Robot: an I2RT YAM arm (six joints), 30 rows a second.
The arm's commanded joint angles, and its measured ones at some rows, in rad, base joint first. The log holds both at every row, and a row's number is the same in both.
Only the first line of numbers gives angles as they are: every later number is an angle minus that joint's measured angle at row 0.
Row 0, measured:
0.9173, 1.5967, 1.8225, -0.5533, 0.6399, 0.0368
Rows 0 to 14, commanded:
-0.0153, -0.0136, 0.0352, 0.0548, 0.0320, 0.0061
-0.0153, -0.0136, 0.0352, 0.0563, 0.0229, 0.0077
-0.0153, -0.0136, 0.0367, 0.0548, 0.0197, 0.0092
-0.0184, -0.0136, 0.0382, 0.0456, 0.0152, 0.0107
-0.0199, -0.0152, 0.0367, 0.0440, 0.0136, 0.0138
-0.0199, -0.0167, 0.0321, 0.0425, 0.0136, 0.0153
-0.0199, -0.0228, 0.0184, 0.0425, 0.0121, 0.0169
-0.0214, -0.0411, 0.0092, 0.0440, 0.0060, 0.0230
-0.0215, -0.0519, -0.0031, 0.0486, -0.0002, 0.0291
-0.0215, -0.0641, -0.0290, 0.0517, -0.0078, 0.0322
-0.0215, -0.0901, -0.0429, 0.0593, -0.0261, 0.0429
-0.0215, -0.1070, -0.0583, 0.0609, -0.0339, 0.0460
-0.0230, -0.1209, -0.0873, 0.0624, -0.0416, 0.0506
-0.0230, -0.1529, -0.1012, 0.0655, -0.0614, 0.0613
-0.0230, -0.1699, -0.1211, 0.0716, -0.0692, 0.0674
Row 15, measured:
-0.0111, -0.0706, -0.0904, 0.0141, -0.0297, 0.0340
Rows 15 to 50, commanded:
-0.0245, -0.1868, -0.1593, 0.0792, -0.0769, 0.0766
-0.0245, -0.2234, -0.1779, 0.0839, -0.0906, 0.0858
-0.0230, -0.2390, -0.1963, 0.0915, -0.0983, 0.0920
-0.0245, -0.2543, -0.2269, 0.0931, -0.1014, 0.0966
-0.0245, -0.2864, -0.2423, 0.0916, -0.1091, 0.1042
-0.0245, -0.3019, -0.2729, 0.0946, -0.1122, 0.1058
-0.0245, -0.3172, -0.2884, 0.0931, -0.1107, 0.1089
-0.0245, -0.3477, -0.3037, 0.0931, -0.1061, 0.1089
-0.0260, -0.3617, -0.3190, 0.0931, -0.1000, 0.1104
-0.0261, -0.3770, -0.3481, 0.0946, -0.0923, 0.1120
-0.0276, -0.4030, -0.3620, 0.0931, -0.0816, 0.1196
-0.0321, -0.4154, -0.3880, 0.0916, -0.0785, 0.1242
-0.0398, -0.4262, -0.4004, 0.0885, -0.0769, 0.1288
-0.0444, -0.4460, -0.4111, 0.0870, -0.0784, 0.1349
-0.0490, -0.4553, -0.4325, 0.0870, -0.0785, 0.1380
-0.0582, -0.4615, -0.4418, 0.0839, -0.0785, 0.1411
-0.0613, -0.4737, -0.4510, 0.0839, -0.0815, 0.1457
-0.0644, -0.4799, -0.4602, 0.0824, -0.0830, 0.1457
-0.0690, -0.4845, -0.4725, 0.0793, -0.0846, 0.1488
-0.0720, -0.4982, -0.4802, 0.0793, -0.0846, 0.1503
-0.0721, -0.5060, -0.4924, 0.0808, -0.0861, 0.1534
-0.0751, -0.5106, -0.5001, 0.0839, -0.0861, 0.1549
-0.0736, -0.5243, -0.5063, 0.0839, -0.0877, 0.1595
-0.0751, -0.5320, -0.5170, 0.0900, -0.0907, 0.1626
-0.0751, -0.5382, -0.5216, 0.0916, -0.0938, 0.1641
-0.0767, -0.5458, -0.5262, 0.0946, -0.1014, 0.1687
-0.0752, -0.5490, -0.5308, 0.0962, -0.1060, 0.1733
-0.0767, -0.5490, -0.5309, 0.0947, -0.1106, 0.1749
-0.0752, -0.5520, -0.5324, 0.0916, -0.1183, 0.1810
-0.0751, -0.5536, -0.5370, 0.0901, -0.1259, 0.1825
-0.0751, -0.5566, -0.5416, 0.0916, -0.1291, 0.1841
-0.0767, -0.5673, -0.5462, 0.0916, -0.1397, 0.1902
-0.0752, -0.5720, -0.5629, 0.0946, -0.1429, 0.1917
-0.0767, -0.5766, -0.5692, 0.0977, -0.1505, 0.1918
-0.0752, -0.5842, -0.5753, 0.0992, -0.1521, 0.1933
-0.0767, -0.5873, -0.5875, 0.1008, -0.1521, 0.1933
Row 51, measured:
-0.0634, -0.5612, -0.5669, 0.0610, -0.1266, 0.1751
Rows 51 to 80, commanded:
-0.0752, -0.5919, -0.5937, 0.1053, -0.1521, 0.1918
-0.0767, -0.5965, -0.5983, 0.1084, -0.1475, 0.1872
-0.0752, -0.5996, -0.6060, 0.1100, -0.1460, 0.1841
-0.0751, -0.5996, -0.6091, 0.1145, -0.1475, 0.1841
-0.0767, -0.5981, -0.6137, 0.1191, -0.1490, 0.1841
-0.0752, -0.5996, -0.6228, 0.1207, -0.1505, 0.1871
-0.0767, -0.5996, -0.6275, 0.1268, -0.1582, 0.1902
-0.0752, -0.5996, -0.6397, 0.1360, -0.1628, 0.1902
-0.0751, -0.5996, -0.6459, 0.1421, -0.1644, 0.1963
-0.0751, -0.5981, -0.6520, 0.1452, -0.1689, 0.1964
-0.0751, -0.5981, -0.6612, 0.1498, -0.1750, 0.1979
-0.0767, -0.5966, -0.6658, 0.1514, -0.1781, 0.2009
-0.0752, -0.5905, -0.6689, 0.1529, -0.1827, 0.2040
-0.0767, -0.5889, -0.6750, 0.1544, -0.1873, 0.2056
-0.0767, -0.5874, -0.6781, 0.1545, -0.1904, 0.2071
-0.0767, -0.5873, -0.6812, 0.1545, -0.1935, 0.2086
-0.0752, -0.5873, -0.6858, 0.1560, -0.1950, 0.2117
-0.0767, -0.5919, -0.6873, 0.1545, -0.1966, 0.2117
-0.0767, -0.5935, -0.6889, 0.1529, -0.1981, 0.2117
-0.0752, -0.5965, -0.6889, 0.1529, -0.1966, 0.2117
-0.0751, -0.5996, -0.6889, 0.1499, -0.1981, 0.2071
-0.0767, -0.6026, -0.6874, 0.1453, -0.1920, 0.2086
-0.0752, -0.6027, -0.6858, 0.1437, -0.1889, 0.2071
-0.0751, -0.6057, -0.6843, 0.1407, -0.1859, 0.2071
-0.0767, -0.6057, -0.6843, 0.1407, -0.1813, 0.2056
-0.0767, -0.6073, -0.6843, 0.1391, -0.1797, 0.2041
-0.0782, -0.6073, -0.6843, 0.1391, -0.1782, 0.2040
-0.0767, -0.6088, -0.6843, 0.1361, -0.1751, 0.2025
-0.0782, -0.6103, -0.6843, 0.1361, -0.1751, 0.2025
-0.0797, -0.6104, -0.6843, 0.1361, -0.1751, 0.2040
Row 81, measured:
-0.0645, -0.5825, -0.6909, 0.0980, -0.1835, 0.1953
